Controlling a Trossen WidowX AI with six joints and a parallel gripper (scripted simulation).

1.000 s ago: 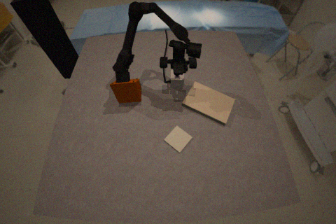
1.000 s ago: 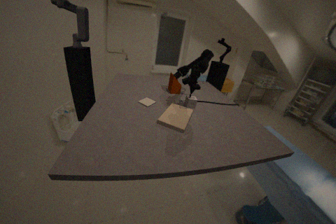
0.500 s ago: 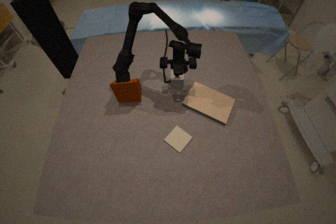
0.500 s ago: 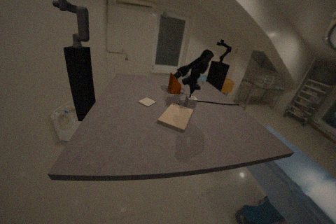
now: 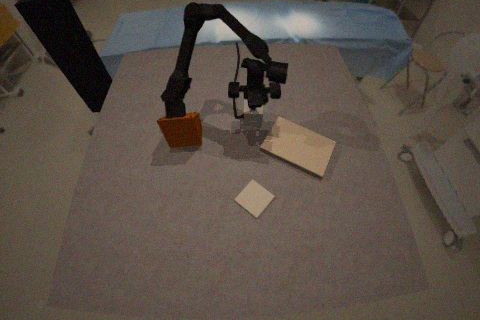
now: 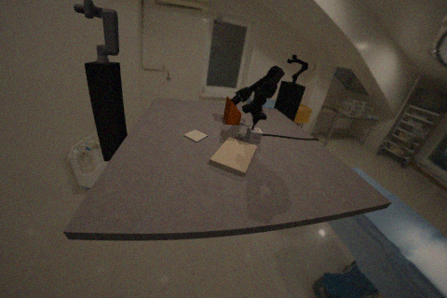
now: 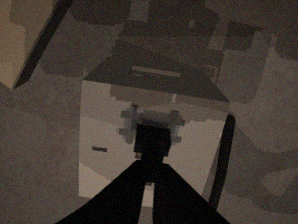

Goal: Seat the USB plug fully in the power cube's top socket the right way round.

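Now: gripper tip 2 cm above the dark USB plug. Round my gripper tip: tan flat board (16 cm ahead, 15 cm to the right, 10 cm below); then small white square tile (4 cm behind, 34 cm to the right, 11 cm below).
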